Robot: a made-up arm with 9 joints. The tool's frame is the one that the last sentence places.
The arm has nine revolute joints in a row. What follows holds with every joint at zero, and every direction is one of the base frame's. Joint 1 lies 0.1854 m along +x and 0.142 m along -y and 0.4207 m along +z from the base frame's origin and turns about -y. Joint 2 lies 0.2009 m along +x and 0.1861 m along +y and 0.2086 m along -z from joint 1 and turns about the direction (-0.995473, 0.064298, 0.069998). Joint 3 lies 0.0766 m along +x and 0.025 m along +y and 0.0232 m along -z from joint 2 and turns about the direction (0.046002, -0.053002, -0.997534). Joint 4 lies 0.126 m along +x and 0.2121 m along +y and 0.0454 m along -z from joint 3 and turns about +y. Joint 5 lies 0.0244 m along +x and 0.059 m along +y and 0.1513 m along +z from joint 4 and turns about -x. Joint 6 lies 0.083 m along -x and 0.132 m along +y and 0.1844 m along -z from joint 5 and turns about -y. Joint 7 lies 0.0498 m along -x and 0.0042 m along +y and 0.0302 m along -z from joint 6 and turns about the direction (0.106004, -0.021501, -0.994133). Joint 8 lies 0.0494 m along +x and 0.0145 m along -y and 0.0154 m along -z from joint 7 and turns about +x. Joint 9 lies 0.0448 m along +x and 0.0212 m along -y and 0.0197 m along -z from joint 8 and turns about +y. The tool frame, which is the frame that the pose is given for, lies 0.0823 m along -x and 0.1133 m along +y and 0.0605 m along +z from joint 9; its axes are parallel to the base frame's.
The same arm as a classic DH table. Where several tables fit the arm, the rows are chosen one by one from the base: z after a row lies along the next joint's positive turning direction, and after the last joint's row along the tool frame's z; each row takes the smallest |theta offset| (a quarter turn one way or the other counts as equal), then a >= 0, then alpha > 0; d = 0 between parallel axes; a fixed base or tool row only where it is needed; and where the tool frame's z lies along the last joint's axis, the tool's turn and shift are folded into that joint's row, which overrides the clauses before.
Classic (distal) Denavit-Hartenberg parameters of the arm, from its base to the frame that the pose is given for. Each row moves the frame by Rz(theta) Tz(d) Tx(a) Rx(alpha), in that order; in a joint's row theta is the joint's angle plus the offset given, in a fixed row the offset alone. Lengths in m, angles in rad.
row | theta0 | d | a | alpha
base (fixed) | 0.0000 | 0.4207 | 0.1854 | 1.5708
joint 1 | 1.5006 | -0.0580 | -0.1940 | -1.6351
joint 2 | -1.5250 | -0.2898 | -0.0307 | 1.6901
joint 3 | 1.5123 | 0.0677 | -0.1238 | -1.6238
joint 4 | -1.5247 | 0.2738 | -0.1513 | -1.5708
joint 5 | 0.0000 | 0.0586 | 0.1844 | -1.5708
joint 6 | -1.4646 | -0.1367 | 0.0527 | -1.5493
joint 7 | 1.5685 | 0.0406 | -0.0142 | -1.4646
joint 8 | -1.5492 | 0.0925 | 0.0197 | -1.5708
joint 9 | 1.5708 | 0.0921 | 0.0823 | -1.5708
tool (fixed) | 3.1416 | 0.0605 | 0.0000 | 0.0000

